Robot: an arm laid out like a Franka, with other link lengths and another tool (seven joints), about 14 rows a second.
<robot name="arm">
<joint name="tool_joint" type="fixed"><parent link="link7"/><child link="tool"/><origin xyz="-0.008 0.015 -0.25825" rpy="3.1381 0 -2.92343"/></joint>
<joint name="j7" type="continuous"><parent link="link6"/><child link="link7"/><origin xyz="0.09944 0 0"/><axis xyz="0 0 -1"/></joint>
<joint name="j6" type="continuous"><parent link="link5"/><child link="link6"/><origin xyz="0 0 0"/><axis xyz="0 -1 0"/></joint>
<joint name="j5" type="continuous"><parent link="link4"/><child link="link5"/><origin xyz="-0.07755 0 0.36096"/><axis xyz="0 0 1"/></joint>
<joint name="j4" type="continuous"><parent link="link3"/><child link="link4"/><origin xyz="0.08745 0 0"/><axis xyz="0 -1 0"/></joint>
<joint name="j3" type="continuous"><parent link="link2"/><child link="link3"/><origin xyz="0 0 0.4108"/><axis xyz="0 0 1"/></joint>
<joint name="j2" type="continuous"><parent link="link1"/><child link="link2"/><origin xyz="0 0 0"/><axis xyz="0 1 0"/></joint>
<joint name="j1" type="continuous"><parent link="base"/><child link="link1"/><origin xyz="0 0 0.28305"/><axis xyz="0 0 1"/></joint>
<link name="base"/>
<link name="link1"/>
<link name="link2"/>
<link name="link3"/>
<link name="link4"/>
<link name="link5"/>
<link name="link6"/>
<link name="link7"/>
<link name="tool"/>
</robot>
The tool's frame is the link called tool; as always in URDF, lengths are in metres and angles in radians. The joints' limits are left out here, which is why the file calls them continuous.
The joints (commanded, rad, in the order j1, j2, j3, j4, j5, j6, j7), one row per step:
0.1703 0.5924 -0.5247 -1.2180 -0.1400 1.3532 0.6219
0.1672 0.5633 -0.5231 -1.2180 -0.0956 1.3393 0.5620
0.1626 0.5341 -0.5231 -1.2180 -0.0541 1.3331 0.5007
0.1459 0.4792 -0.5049 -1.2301 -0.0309 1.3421 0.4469
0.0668 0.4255 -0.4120 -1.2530 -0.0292 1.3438 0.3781
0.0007 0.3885 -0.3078 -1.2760 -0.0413 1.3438 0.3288
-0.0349 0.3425 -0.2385 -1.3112 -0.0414 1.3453 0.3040
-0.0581 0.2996 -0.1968 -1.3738 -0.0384 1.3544 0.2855
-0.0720 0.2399 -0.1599 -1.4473 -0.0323 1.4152 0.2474
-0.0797 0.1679 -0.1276 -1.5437 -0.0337 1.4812 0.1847
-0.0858 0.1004 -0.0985 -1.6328 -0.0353 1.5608 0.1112
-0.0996 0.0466 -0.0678 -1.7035 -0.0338 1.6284 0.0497
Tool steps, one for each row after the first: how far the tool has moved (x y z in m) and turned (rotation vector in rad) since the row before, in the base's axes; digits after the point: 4 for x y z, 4 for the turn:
-0.0034 0.0112 0.0130 0.0782 -0.0156 0.0372
-0.0022 0.0083 0.0141 0.0720 -0.0244 0.0419
-0.0045 0.0033 0.0241 0.0612 -0.0491 0.0453
-0.0106 -0.0017 0.0139 0.0784 -0.0222 0.0642
-0.0067 0.0099 0.0064 0.0542 -0.0065 0.0736
-0.0097 0.0148 0.0106 0.0409 -0.0129 0.0494
-0.0156 0.0102 -0.0001 0.0333 0.0079 0.0303
-0.0067 0.0120 0.0062 0.0264 -0.0488 0.0589
-0.0141 0.0129 0.0038 0.0225 -0.0418 0.0860
-0.0096 0.0118 0.0038 0.0141 -0.0572 0.0975
-0.0073 0.0095 0.0028 0.0090 -0.0501 0.0796

